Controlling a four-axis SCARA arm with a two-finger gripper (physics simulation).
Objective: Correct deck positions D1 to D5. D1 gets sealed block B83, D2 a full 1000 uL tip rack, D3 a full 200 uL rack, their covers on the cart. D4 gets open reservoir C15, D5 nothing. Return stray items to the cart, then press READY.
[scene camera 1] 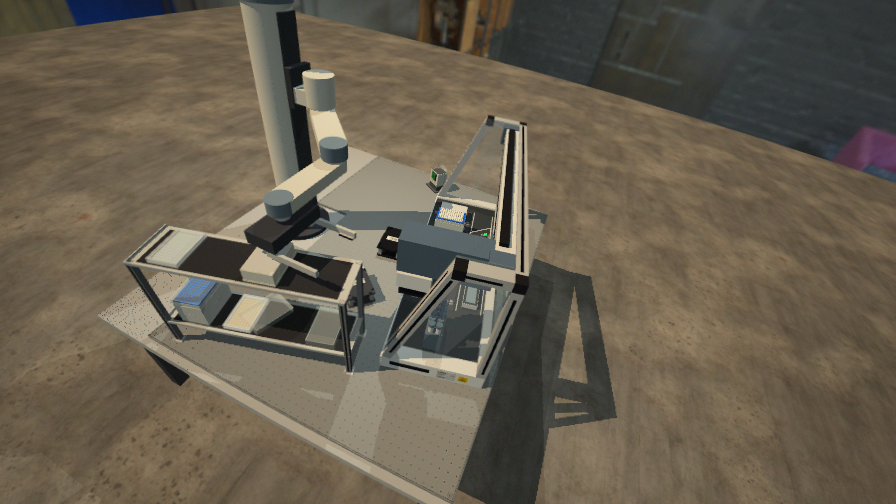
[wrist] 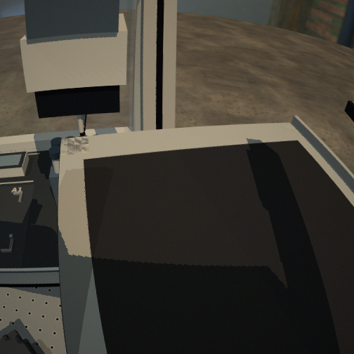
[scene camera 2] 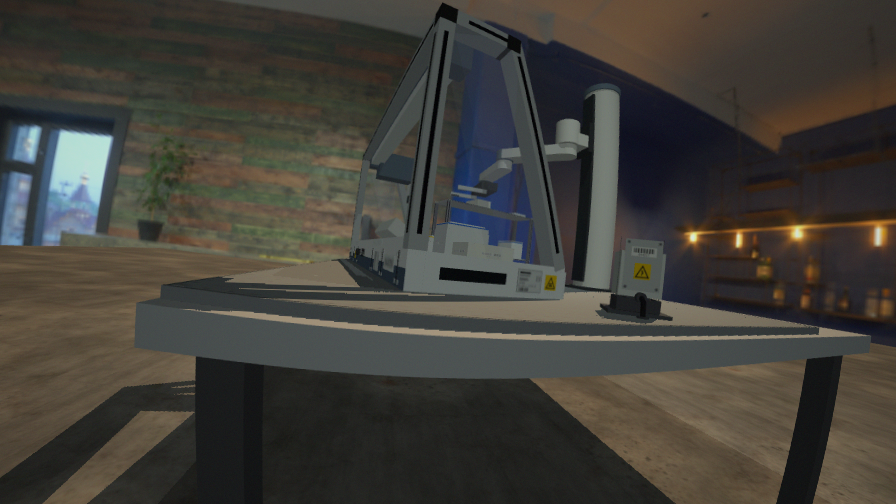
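My gripper (scene camera 1: 337, 255) (scene camera 2: 469, 191) is open and empty, above the right part of the cart's top shelf (scene camera 1: 219, 254) (wrist: 200, 210). In the wrist view, a dark fingertip shows at the right edge. A white box (scene camera 1: 261, 266) stands on that shelf, partly hidden by the gripper. A pale rack (scene camera 1: 176, 247) lies at the shelf's left end. Below are a blue-topped rack (scene camera 1: 196, 291), a cream-topped tray (scene camera 1: 247, 312), a tilted pale cover (scene camera 1: 275, 312) and a grey box (scene camera 1: 323, 325). A blue-rimmed tip rack (scene camera 1: 452, 214) stands on the deck. The contents of D4 do not show in the wrist view.
The deck machine's dark-blue gantry head (scene camera 1: 432, 247) (wrist: 72, 20) hangs beyond the cart. A tube rack (scene camera 1: 432, 325) stands inside the machine. A dark LP1 block (scene camera 1: 363, 291) lies between cart and machine. A small box with a green screen (scene camera 1: 437, 176) stands behind.
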